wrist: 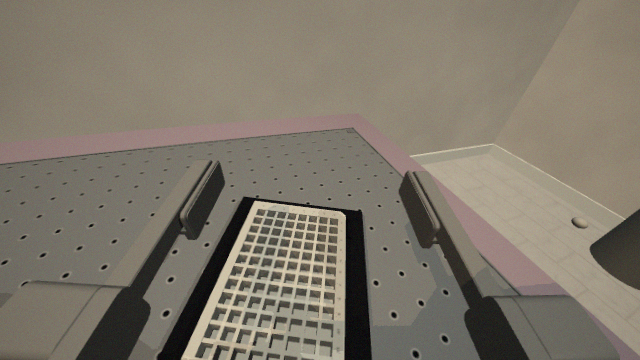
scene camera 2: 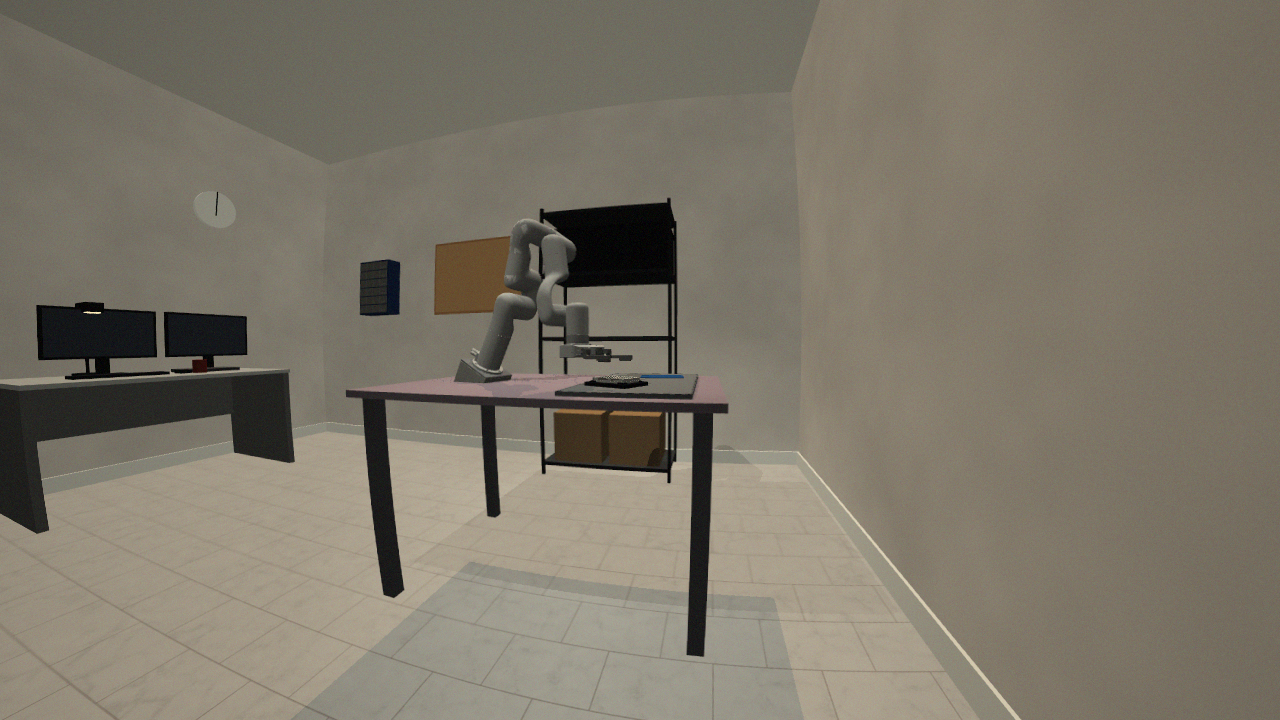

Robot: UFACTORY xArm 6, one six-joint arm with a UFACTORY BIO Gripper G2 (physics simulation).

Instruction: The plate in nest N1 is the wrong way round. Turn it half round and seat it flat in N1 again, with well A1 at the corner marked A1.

Labels:
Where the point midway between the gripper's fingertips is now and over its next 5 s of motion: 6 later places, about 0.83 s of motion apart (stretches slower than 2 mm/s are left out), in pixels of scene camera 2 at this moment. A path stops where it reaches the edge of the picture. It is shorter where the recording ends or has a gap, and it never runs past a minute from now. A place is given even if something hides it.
My gripper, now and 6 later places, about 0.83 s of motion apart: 621, 358; 618, 373; 619, 374; 619, 373; 622, 375; 620, 367; 621, 357

